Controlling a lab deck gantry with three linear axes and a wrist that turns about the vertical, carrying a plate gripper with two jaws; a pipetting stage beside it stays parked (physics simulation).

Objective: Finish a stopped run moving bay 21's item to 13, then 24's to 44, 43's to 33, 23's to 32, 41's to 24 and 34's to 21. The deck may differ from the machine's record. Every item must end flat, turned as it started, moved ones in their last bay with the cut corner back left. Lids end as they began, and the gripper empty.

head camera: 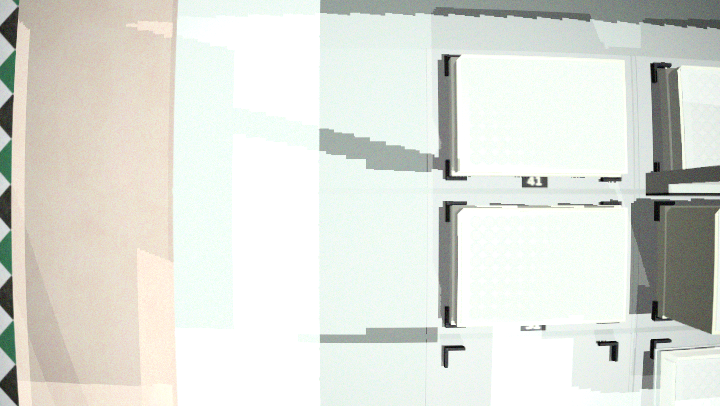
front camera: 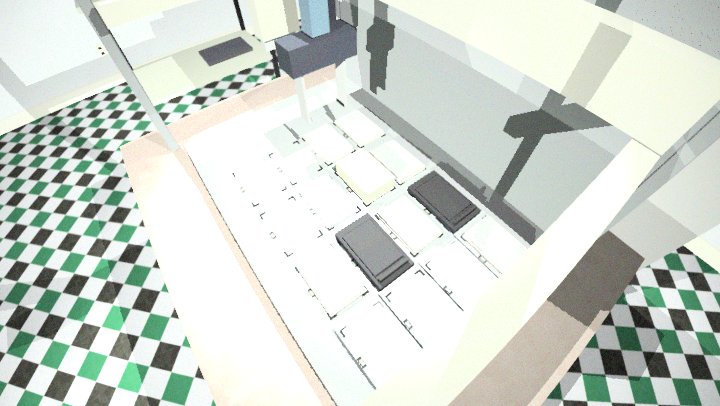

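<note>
My gripper is open and empty near the deck's far end, past the first column. In bay 41 a pale plate lies flat, its cut corner at upper left in the head view. Bay 31 holds a similar flat plate, cut corner also upper left. A taller cream item stands in bay 32. White plates lie in bay 33, bay 44 and bay 13. Bay 21 shows bare corner marks in the head view. Glare hides lid details.
A dark block stands in bay 43 and another dark block in bay 23. Pale plates stand in bay 42 and bay 22. A clear wall runs along the back, with a post at the left.
</note>
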